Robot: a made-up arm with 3 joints. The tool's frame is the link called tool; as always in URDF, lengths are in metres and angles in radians.
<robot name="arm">
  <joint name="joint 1" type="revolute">
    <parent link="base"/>
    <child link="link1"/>
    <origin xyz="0 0 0.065" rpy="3.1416 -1.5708 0"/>
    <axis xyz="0 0 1"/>
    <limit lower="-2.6" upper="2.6"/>
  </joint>
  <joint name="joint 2" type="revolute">
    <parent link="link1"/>
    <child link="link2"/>
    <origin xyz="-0.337 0.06 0.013" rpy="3.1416 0 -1.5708"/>
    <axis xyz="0 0 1"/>
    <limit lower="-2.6" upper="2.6"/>
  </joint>
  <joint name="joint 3" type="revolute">
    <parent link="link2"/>
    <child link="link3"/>
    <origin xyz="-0.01 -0.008 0.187" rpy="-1.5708 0 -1.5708"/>
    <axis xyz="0 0 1"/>
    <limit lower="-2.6" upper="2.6"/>
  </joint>
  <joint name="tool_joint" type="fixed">
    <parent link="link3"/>
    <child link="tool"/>
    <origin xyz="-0.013 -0.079 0.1" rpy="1.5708 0 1.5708"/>
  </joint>
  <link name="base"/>
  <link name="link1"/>
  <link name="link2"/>
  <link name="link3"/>
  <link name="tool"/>
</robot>
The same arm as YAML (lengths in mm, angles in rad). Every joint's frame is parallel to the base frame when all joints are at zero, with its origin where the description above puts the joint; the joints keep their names.
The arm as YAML. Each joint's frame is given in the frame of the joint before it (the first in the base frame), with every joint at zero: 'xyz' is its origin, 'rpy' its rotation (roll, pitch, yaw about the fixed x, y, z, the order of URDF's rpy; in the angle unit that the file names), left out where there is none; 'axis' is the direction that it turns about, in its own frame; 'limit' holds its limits. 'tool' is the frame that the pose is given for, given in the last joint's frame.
units:
  length: mm
  angle: rad
joints:
  - name: joint 1
    type: revolute
    origin:
      xyz: [0.0, 0.0, 65.0]
    axis: "+x"
    limit:
      lower: -2.6
      upper: 2.6
  - name: joint 2
    type: revolute
    origin:
      xyz: [13.0, -60.0, -337.0]
    axis: "-x"
    limit:
      lower: -2.6
      upper: 2.6
  - name: joint 3
    type: revolute
    origin:
      xyz: [-187.0, -10.0, 8.0]
    axis: "+y"
    limit:
      lower: -2.6
      upper: 2.6
tool:
  origin:
    xyz: [-79.0, 100.0, -13.0]
    rpy: [0.0, 0.0, 0.0]

